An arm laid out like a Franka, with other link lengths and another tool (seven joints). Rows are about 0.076 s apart.
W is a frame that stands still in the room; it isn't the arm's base.
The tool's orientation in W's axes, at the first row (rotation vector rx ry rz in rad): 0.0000, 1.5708, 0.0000
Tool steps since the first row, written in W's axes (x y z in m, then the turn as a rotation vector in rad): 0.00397, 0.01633, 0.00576, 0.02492, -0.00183, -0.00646; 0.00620, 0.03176, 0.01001, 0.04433, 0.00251, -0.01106; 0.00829, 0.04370, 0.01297, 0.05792, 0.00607, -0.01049; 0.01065, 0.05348, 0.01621, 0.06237, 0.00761, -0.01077; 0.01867, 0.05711, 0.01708, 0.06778, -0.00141, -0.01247; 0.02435, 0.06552, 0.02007, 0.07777, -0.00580, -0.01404; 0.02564, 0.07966, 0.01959, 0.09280, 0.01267, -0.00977; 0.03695, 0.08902, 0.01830, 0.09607, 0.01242, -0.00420; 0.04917, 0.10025, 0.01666, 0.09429, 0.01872, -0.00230
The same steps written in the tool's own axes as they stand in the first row. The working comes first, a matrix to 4 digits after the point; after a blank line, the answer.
The tool's axes in the first row as the columns of a matrix, in W's axes (used below as rounded here):
0.0000, 0.0000, 1.0000
0.0000, 1.0000, 0.0000
-1.0000, 0.0000, 0.0000

-0.00576, 0.01633, 0.00397, 0.00646, -0.00183, 0.02492; -0.01001, 0.03176, 0.00620, 0.01106, 0.00251, 0.04433; -0.01297, 0.04370, 0.00829, 0.01049, 0.00607, 0.05792; -0.01621, 0.05348, 0.01065, 0.01077, 0.00761, 0.06237; -0.01708, 0.05711, 0.01867, 0.01247, -0.00141, 0.06778; -0.02007, 0.06552, 0.02435, 0.01404, -0.00580, 0.07777; -0.01959, 0.07966, 0.02564, 0.00977, 0.01267, 0.09280; -0.01830, 0.08902, 0.03695, 0.00420, 0.01242, 0.09607; -0.01666, 0.10025, 0.04917, 0.00230, 0.01872, 0.09429
